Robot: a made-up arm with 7 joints. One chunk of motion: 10 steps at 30 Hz.
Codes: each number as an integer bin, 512 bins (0 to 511) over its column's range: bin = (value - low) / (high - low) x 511, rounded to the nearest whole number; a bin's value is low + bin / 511 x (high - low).
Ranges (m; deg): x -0.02..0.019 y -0.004..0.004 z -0.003..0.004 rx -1..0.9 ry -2..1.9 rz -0.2..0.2
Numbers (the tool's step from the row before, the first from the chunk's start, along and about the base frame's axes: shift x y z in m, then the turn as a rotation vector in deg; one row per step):
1: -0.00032 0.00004 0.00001 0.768 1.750 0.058
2: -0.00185 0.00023 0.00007 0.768 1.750 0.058
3: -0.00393 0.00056 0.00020 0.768 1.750 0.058
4: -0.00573 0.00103 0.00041 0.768 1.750 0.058
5: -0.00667 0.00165 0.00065 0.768 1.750 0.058
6: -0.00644 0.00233 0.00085 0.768 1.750 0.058
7: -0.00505 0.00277 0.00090 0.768 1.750 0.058
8: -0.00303 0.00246 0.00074 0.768 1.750 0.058
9: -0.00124 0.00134 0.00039 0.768 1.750 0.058
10: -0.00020 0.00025 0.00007 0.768 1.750 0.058
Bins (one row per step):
1: 258 258 220 475 491 330
2: 238 270 224 475 491 330
3: 211 291 234 475 491 330
4: 187 321 249 475 491 330
5: 175 361 266 475 491 330
6: 178 404 281 475 491 330
7: 196 432 285 475 491 330
8: 222 413 273 475 491 330
9: 246 341 247 475 491 330
10: 259 271 224 475 491 330

